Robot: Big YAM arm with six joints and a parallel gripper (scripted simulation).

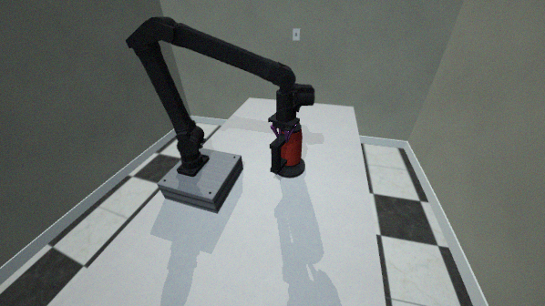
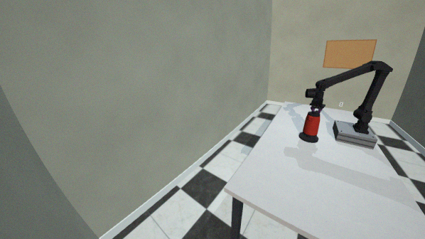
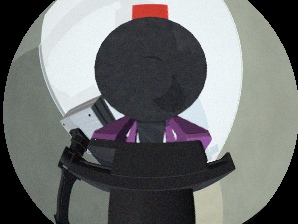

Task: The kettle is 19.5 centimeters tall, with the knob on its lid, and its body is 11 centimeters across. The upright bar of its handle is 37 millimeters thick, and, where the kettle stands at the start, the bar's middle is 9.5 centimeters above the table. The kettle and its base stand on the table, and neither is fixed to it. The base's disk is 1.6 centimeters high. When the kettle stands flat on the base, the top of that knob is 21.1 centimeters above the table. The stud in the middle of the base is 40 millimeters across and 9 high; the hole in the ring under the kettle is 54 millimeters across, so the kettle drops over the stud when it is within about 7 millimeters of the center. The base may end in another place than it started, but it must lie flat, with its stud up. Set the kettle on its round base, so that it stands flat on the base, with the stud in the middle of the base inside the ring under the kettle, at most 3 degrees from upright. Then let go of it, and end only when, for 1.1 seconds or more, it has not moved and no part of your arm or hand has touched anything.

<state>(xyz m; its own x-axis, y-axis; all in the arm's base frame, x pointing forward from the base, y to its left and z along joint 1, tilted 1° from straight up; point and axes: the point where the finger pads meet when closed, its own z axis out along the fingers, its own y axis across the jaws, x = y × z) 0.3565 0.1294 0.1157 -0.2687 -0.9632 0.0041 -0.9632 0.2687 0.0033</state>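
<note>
Now: hand 10 mm short of the red kettle, 20 mm to the right of it and 50 mm above it. From my hand the other things lie so: round black base: 20 mm ahead, 60 mm to the left, 180 mm below.
</note>
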